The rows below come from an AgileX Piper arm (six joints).
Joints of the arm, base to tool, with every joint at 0 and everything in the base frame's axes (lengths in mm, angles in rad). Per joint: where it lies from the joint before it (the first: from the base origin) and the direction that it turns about. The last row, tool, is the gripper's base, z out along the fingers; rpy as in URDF.
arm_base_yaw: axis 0 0 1 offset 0 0 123
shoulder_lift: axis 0 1 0 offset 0 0 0
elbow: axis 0 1 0 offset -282.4 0 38.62
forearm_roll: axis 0.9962 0 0.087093 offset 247.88 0 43.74
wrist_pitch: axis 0 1 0 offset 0 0 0
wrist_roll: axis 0.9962 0 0.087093 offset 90.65 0 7.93
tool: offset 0 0 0 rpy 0 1.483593 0
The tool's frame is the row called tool.
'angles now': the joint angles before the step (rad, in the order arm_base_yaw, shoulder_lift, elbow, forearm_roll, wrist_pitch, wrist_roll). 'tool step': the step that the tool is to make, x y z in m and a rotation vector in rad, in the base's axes. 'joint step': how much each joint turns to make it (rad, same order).
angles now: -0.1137 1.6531 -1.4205 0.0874 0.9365 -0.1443
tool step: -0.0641 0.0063 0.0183 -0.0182 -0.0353 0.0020
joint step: 0.0001 -0.2393 0.1994 -0.0143 0.0028 0.0001
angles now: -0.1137 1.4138 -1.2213 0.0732 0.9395 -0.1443
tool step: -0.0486 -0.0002 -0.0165 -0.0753 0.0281 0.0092
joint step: 0.0002 -0.1635 0.2058 -0.0786 -0.0230 0.0002
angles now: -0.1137 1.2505 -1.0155 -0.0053 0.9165 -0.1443
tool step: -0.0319 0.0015 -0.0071 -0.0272 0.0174 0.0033
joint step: 0.0003 -0.1113 0.1073 -0.0298 0.0183 0.0010
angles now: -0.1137 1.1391 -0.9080 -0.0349 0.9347 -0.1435
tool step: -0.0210 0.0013 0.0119 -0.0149 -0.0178 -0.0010
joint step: -0.0002 -0.0852 0.0094 -0.0125 0.0565 -0.0002
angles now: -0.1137 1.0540 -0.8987 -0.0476 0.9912 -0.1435
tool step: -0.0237 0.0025 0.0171 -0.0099 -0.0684 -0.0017
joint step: 0.0003 -0.1055 0.0001 -0.0022 0.0364 0.0003
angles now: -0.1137 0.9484 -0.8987 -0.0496 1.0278 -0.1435
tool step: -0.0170 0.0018 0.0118 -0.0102 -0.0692 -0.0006
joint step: 0.0006 -0.0775 0.0002 -0.0028 0.0074 0.0008
